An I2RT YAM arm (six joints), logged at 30 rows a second.
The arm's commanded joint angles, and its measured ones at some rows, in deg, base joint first. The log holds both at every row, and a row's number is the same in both.
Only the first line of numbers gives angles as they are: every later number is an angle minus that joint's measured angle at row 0.
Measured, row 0: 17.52 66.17 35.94 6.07 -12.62 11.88
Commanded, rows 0 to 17: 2.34 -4.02 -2.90 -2.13 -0.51 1.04; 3.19 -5.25 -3.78 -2.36 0.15 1.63; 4.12 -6.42 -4.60 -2.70 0.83 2.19; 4.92 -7.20 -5.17 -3.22 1.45 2.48; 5.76 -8.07 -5.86 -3.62 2.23 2.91; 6.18 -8.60 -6.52 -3.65 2.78 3.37; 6.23 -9.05 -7.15 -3.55 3.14 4.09; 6.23 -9.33 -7.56 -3.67 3.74 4.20; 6.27 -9.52 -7.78 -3.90 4.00 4.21; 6.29 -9.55 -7.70 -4.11 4.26 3.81; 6.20 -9.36 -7.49 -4.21 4.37 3.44; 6.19 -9.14 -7.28 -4.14 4.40 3.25; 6.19 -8.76 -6.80 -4.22 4.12 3.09; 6.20 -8.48 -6.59 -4.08 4.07 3.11; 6.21 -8.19 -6.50 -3.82 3.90 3.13; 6.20 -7.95 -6.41 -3.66 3.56 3.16; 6.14 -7.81 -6.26 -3.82 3.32 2.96; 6.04 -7.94 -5.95 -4.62 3.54 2.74
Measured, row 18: 6.10 -7.95 -7.34 -3.79 2.84 2.78
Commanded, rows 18 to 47: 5.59 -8.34 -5.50 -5.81 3.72 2.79; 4.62 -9.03 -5.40 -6.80 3.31 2.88; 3.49 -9.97 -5.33 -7.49 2.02 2.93; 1.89 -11.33 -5.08 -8.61 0.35 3.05; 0.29 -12.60 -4.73 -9.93 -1.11 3.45; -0.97 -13.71 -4.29 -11.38 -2.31 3.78; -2.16 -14.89 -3.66 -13.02 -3.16 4.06; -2.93 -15.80 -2.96 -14.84 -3.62 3.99; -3.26 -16.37 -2.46 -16.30 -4.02 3.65; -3.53 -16.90 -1.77 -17.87 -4.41 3.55; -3.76 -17.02 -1.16 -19.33 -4.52 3.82; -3.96 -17.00 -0.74 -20.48 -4.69 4.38; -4.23 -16.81 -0.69 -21.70 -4.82 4.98; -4.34 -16.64 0.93 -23.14 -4.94 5.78; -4.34 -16.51 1.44 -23.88 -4.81 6.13; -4.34 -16.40 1.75 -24.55 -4.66 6.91; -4.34 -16.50 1.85 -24.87 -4.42 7.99; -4.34 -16.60 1.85 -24.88 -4.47 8.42; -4.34 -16.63 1.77 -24.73 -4.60 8.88; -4.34 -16.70 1.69 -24.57 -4.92 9.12; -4.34 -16.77 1.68 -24.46 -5.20 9.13; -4.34 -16.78 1.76 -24.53 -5.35 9.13; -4.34 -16.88 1.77 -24.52 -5.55 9.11; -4.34 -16.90 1.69 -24.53 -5.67 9.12; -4.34 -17.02 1.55 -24.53 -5.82 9.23; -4.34 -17.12 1.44 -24.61 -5.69 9.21; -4.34 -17.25 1.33 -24.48 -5.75 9.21; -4.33 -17.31 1.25 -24.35 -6.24 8.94; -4.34 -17.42 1.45 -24.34 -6.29 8.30; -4.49 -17.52 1.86 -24.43 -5.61 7.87
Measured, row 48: -4.09 -16.48 0.97 -23.54 -5.49 8.17
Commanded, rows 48 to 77: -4.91 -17.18 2.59 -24.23 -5.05 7.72; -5.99 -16.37 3.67 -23.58 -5.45 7.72; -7.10 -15.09 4.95 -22.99 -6.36 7.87; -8.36 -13.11 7.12 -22.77 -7.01 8.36; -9.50 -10.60 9.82 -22.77 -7.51 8.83; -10.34 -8.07 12.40 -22.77 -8.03 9.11; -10.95 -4.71 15.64 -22.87 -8.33 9.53; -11.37 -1.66 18.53 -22.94 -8.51 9.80; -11.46 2.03 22.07 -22.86 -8.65 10.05; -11.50 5.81 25.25 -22.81 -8.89 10.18; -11.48 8.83 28.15 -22.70 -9.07 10.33; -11.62 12.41 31.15 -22.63 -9.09 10.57; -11.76 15.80 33.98 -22.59 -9.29 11.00; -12.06 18.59 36.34 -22.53 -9.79 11.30; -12.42 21.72 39.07 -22.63 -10.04 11.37; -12.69 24.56 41.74 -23.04 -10.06 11.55; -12.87 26.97 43.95 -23.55 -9.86 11.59; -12.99 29.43 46.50 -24.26 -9.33 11.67; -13.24 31.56 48.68 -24.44 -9.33 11.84; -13.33 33.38 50.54 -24.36 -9.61 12.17; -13.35 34.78 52.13 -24.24 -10.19 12.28; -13.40 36.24 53.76 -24.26 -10.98 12.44; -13.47 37.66 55.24 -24.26 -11.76 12.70; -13.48 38.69 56.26 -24.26 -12.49 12.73; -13.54 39.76 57.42 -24.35 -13.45 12.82; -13.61 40.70 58.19 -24.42 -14.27 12.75; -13.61 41.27 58.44 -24.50 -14.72 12.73; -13.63 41.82 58.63 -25.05 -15.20 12.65; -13.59 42.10 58.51 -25.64 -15.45 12.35; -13.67 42.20 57.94 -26.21 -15.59 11.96
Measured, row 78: -13.47 41.53 57.82 -23.26 -13.86 12.33
